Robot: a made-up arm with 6 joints. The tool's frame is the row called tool.
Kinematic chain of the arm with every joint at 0, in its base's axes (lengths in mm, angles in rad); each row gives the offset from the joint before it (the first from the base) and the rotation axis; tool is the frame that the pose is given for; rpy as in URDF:
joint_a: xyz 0 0 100 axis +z
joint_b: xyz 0 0 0 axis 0.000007 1 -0.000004
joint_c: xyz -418.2 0 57.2 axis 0.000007 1 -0.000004
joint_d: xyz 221.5 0 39.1 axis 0.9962 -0.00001 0.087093
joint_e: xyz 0 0 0 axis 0.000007 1 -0.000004
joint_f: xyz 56.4 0 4.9 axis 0.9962 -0.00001 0.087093
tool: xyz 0 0 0 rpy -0.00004 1.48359 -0.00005
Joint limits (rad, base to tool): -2.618..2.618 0..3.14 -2.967..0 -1.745..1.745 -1.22..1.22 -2.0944..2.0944
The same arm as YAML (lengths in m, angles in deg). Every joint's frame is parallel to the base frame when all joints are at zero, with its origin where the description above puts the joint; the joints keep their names.
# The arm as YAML. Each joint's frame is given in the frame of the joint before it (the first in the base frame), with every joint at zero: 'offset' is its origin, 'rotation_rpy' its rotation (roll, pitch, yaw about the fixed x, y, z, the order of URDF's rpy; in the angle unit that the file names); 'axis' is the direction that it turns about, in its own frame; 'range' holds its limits. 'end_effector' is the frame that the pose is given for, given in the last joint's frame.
length_unit: m
angle_unit: deg
chain:
  - id: joint_a
    offset: [0.0, 0.0, 0.1]
    rotation_rpy: [0.0, 0.0, 0.0]
    axis: [0.0, 0.0, 1.0]
    range: [-150.0, 150.0]
  - id: joint_b
    offset: [0.0, 0.0, 0.0]
    rotation_rpy: [0.0, 0.0, 0.0]
    axis: [0.0, 1.0, 0.0]
    range: [0.0, 179.91]
  - id: joint_c
    offset: [-0.4182, 0.0, 0.0572]
    rotation_rpy: [0.0, 0.0, 0.0]
    axis: [0.0, 1.0, 0.0]
    range: [-170.0, 0.0]
  - id: joint_d
    offset: [0.2215, 0.0, 0.0391]
    rotation_rpy: [0.0, 0.0, 0.0]
    axis: [0.9962, 0.0, 0.0871]
    range: [-99.98, 99.98]
  - id: joint_e
    offset: [0.0, 0.0, 0.0]
    rotation_rpy: [0.0, 0.0, 0.0]
    axis: [0.0, 1.0, 0.0]
    range: [-69.9, 69.9]
  - id: joint_f
    offset: [0.0564, 0.0, 0.0049]
    rotation_rpy: [0.0, 0.0, 0.0]
    axis: [0.9962, 0.0, 0.0871]
    range: [-120.0, 120.0]
end_effector:
  offset: [0.0, 0.0, 0.0]
  rotation_rpy: [0.0, 85.0, 0.0]

